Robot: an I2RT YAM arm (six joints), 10 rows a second.
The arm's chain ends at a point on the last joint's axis. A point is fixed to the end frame.
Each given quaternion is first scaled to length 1.
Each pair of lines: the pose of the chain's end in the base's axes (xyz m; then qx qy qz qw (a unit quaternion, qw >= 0)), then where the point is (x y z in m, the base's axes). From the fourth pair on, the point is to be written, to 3 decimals.
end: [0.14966 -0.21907 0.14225 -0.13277 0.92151 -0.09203 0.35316]
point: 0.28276 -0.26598 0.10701
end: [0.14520 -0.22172 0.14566 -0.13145 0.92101 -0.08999 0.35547]
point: 0.27843 -0.26851 0.11075
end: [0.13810 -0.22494 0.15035 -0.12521 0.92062 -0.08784 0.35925]
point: 0.27117 -0.27263 0.11603
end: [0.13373 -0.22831 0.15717 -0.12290 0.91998 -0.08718 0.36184]
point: 0.267 -0.276 0.123
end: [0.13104 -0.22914 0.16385 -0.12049 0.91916 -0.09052 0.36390]
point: 0.264 -0.278 0.131
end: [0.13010 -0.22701 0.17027 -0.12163 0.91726 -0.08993 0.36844]
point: 0.264 -0.275 0.139
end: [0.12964 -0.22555 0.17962 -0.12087 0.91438 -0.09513 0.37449]
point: 0.263 -0.275 0.150
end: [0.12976 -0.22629 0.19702 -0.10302 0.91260 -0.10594 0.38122]
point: 0.262 -0.281 0.171
